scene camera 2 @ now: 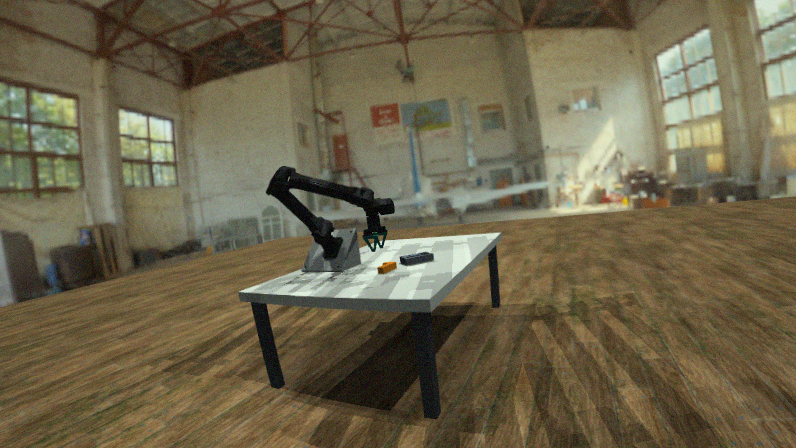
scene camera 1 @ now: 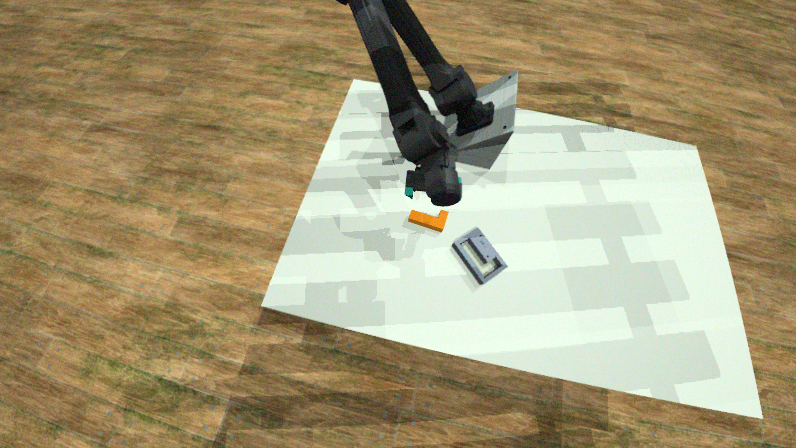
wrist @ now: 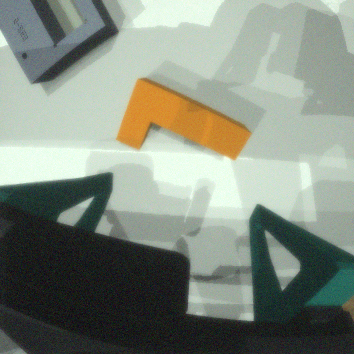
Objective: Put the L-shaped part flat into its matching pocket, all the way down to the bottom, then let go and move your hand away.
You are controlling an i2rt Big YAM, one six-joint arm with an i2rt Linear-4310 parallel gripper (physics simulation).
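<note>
The orange L-shaped part lies flat on the table. The grey-blue block with the L-shaped pocket lies a little apart from it; its pocket is empty. In the wrist view the block is at the top left and partly cut off. My gripper has teal fingers. It is open and empty and hangs above the table near the part, on the arm-base side. In the wrist view the part lies beyond the fingertips. In scene camera 1 the arm's wrist hides most of the fingers.
The arm's slanted grey base plate stands on the white table, behind the gripper in scene camera 1. The table has dark legs and stands on a wooden floor.
</note>
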